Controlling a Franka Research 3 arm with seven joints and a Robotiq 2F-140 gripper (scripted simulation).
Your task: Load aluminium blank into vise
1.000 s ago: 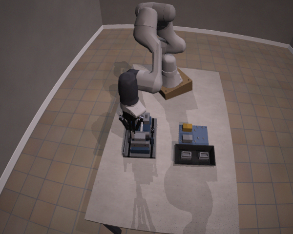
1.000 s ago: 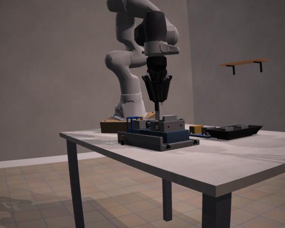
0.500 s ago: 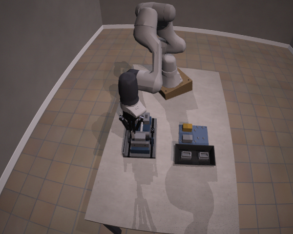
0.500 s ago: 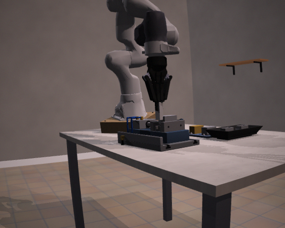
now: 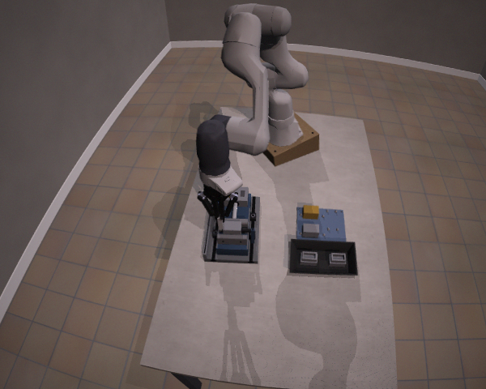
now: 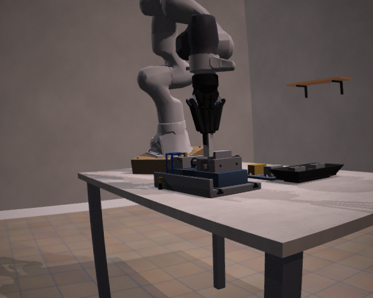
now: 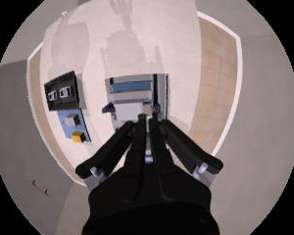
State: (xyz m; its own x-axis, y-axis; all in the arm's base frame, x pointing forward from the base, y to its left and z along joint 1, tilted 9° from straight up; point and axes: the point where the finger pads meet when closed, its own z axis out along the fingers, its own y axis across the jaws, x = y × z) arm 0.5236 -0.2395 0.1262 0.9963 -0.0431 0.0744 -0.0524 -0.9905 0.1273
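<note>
My gripper is now 70 mm past the dark rail, 50 mm to the left of it and 100 mm above it. Round my hand: brass blank: 120 mm behind, 330 mm to the left, 110 mm below.
</note>
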